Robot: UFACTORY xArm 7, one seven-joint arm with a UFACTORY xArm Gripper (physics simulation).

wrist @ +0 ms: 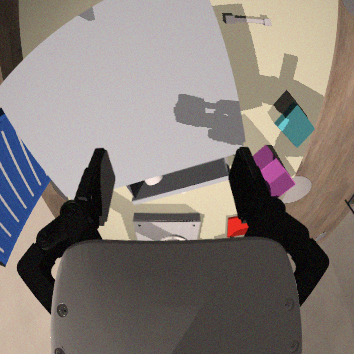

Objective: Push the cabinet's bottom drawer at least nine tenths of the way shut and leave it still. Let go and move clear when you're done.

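Observation:
The cabinet (pixel 135 85) fills the upper left and middle of the wrist view, seen from above as a large light-grey top. Its bottom drawer (pixel 197 177) sticks out past the cabinet's front edge, showing a strip of dark inside and a light front panel, so it is partly open. A pale round knob (pixel 153 180) shows over the drawer's left part. My gripper (pixel 171 161) is open and empty, with its fingers wide apart over the cabinet's front edge. The right finger's tip appears near the drawer's right end; whether it touches is not clear.
A magenta box (pixel 276 177) and a teal box (pixel 298 127) stand to the right. A red block (pixel 237 226) is by the right finger. A grey base plate (pixel 167 227) lies below the drawer. A blue striped object (pixel 17 182) is at left, a handled bar (pixel 247 20) at the top.

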